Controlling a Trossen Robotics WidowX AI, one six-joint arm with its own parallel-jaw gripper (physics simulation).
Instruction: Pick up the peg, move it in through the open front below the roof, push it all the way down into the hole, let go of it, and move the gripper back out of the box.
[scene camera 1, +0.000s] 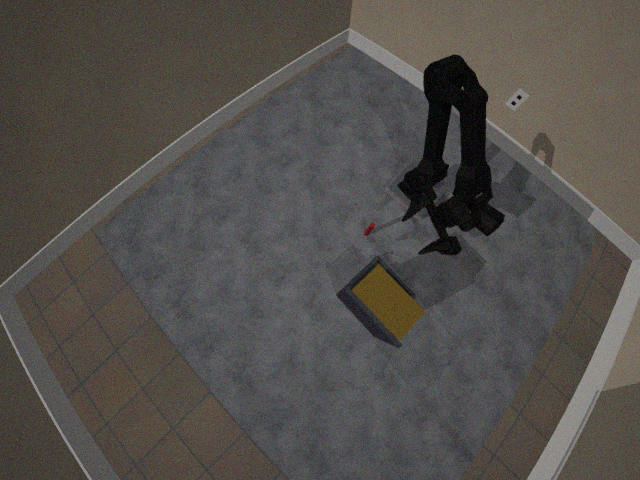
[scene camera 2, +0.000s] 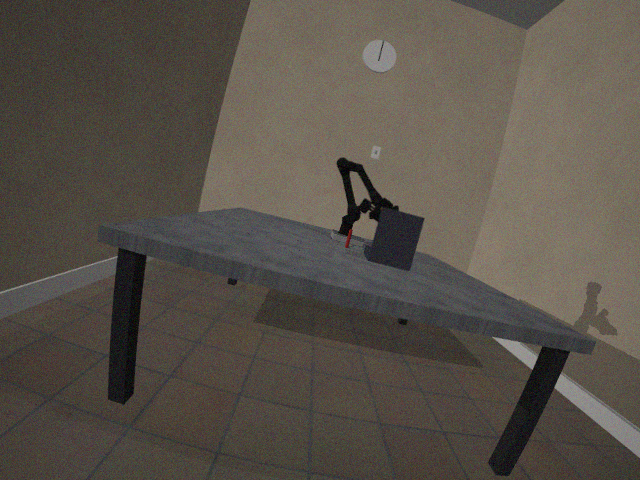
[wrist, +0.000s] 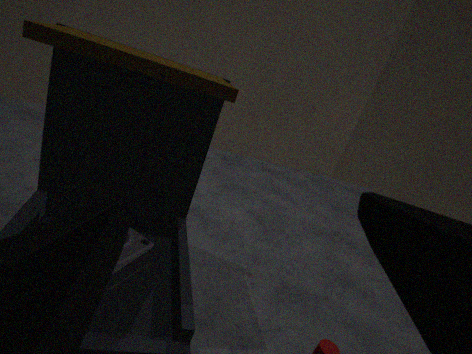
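Seen in the pictures: gripper, fingertip midpoint: (scene camera 1: 411, 237) (scene camera 2: 377, 214) (wrist: 246, 204); arm's base, origin of the base link: (scene camera 1: 410, 187) (scene camera 2: 344, 234).
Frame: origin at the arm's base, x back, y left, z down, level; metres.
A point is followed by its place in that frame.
Observation:
The red peg (scene camera 1: 369, 228) @(x -0.217, y 0.030, z -0.028 m) (scene camera 2: 348, 238) @(x -0.218, y 0.028, z -0.008 m) (wrist: 327, 346) @(x -0.212, y 0.031, z -0.047 m) stands upright on the table beside the box; its top shows at the lower edge of the wrist view. The dark box (scene camera 1: 361, 315) @(x -0.400, y 0.194, z -0.083 m) (scene camera 2: 397, 239) @(x -0.399, y 0.203, z -0.069 m) (wrist: 130, 135) @(x -0.390, y 0.199, z -0.088 m) has a yellow roof (scene camera 1: 388, 302) @(x -0.350, y 0.196, z -0.169 m) (wrist: 130, 59) @(x -0.306, y 0.197, z -0.166 m), and its open front faces the arm. Inside, part of a light grey block (wrist: 131, 250) @(x -0.320, y 0.166, z -0.005 m) shows; the left finger covers the rest, and the hole is hidden. My gripper (scene camera 1: 412, 236) @(x -0.196, y 0.123, z -0.138 m) (wrist: 246, 204) @(x -0.196, y 0.123, z -0.138 m) is open and empty, above the table in front of the box, apart from the peg. In scene camera 2 it is partly hidden behind the box.
The grey table top (scene camera 1: 248, 232) @(x -0.507, y -0.198, z 0.033 m) (scene camera 2: 232, 253) @(x -0.830, y -0.220, z 0.033 m) (wrist: 285, 260) @(x -0.410, y -0.034, z 0.033 m) carries the box, the peg and the arm (scene camera 1: 473, 139) @(x -0.021, y 0.048, z -0.295 m) (scene camera 2: 347, 191) @(x -0.014, y -0.037, z -0.211 m). Low side walls (wrist: 186, 285) @(x -0.290, y 0.114, z -0.005 m) flank the box floor. The roof overhangs the box's back wall. Dark shadows lie around the box and arm.

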